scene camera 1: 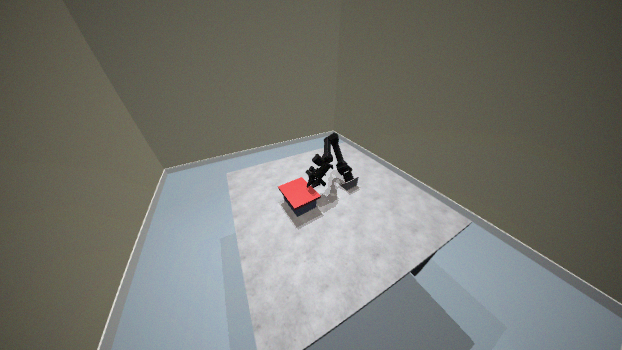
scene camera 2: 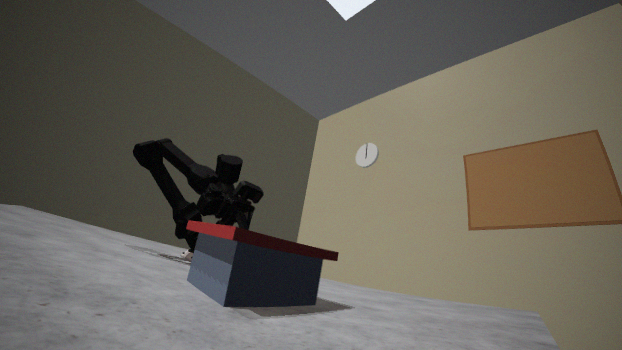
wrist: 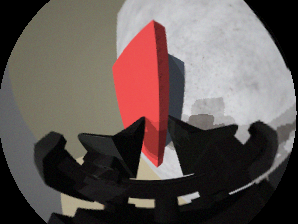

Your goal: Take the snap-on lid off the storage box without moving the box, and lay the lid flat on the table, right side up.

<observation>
In view: my gripper (scene camera 2: pixel 241 240), a lid (scene camera 2: pixel 245 236) and a dark blue storage box (scene camera 2: pixel 234 274).
The lid also shows in scene camera 1 (scene camera 1: pixel 296 193) and in the wrist view (wrist: pixel 141 73). The dark blue storage box is seen too in the wrist view (wrist: pixel 176 66). My gripper shows as well in the wrist view (wrist: pixel 155 118).
</observation>
